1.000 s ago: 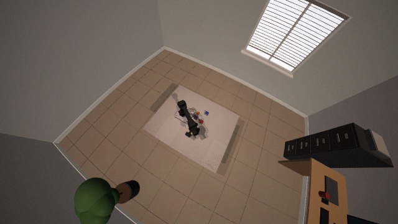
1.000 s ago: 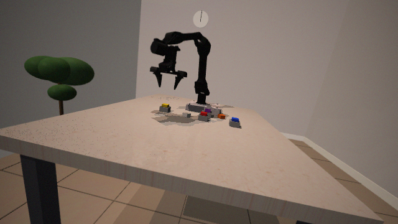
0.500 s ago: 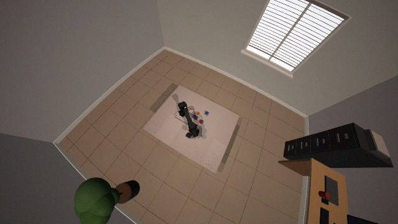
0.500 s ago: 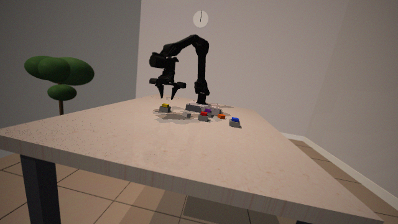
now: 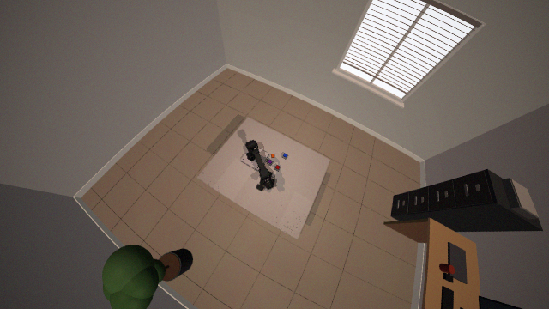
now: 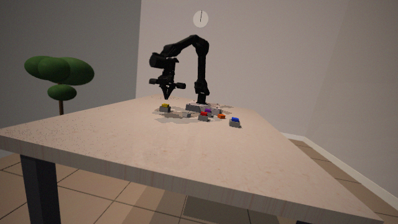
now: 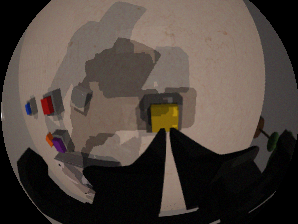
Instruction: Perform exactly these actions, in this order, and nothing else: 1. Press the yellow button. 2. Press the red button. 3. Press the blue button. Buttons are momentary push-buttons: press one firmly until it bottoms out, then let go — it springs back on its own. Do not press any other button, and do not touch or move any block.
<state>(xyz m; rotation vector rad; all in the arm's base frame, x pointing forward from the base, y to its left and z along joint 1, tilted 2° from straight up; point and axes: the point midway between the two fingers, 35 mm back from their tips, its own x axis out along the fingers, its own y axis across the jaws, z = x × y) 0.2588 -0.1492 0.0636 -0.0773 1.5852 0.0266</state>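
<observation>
My gripper tip is 30 mm above the yellow button. Also, from my gripper tip: small grey block 130 mm to the left, 50 mm below, 20 mm ahead; purple button 230 mm to the left, 80 mm behind, 30 mm below; red button 220 mm to the left, 30 mm below, 20 mm ahead.
</observation>
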